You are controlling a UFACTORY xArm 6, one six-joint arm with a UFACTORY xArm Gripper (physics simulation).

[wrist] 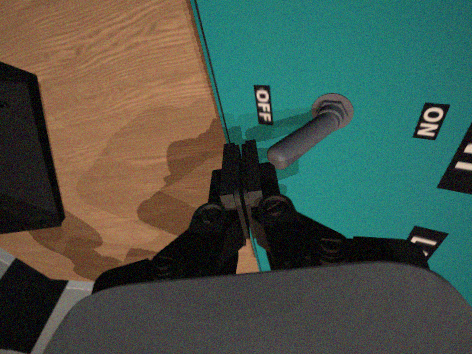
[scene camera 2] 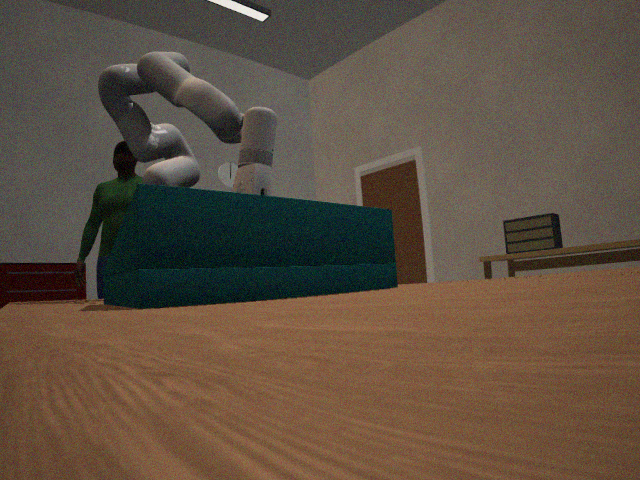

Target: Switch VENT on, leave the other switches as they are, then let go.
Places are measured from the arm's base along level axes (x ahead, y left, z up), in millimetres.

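Pixels of known places: gripper, fingertip midpoint: (wrist: 244,164).
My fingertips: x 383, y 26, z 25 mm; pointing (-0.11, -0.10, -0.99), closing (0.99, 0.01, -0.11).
Ahead of a thing's pixels: the offset from my fingertips to its top centre. "pt": to the spot under its first point. Level surfaces: height alone.
In the wrist view a grey toggle lever @(pt 16 mm left, 31 mm ahead, 3 mm up) (wrist: 306,139) leans from its round nut toward the OFF label @(pt 13 mm left, 11 mm ahead, 39 mm down) (wrist: 263,104), on the side away from the ON label @(pt 14 mm left, 91 mm ahead, 8 mm down) (wrist: 431,121). A black name label @(pt 7 mm right, 111 mm ahead, 0 mm up) (wrist: 462,162), partly cut off at the right edge, shows its last letters, which fit VENT. My gripper (wrist: 244,164) is shut and empty, its fingertips over the panel's edge, just left of the lever tip; I see no clear contact. In the scene view the teal panel box (scene camera 2: 258,232) hides the fingers and the switches.
A second label @(107 mm right, 117 mm ahead, 5 mm up) (wrist: 427,242) is partly hidden behind the gripper. A black box (wrist: 25,155) is at the left of the wrist view, by the wooden table @(112 mm down) (wrist: 115,60) (scene camera 2: 336,372). A person in green (scene camera 2: 116,201) stands behind the teal box.
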